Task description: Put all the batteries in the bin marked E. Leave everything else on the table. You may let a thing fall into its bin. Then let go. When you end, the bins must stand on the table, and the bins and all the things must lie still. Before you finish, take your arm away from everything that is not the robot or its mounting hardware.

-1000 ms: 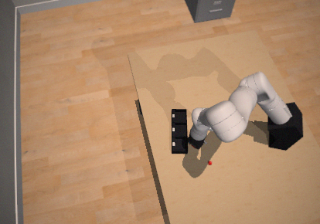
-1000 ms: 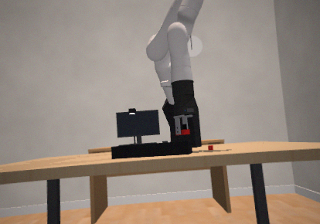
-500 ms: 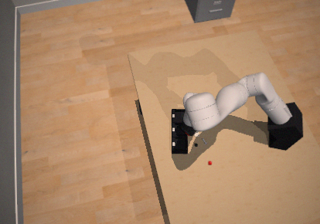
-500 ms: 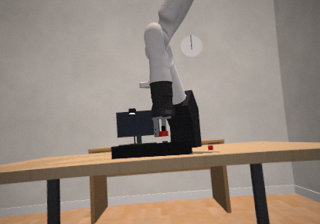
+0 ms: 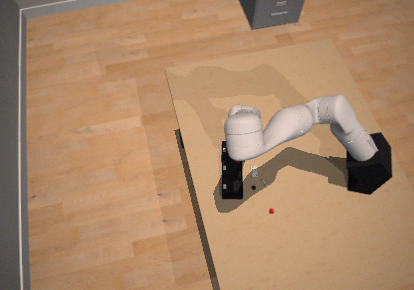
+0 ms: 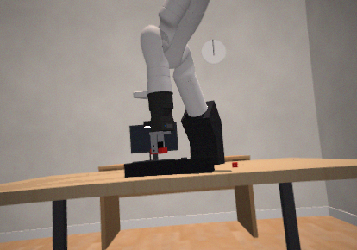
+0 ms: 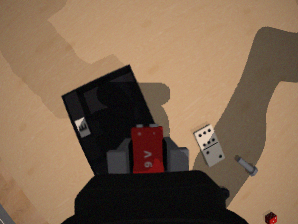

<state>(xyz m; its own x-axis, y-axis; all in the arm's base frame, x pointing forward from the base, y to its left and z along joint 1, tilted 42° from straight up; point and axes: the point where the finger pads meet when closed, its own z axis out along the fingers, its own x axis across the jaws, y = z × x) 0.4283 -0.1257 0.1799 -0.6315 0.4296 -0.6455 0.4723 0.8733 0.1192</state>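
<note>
My hand is 4 cm short of the bin, 3 cm to the right of it and 6 cm above it. The rest, counted from my hand: black round thing 3 cm behind, 13 cm to the left, 8 cm below; red block battery 1 cm behind, 1 cm to the right, 1 cm below; white piece 6 cm behind, 6 cm to the left, 8 cm below.
</note>
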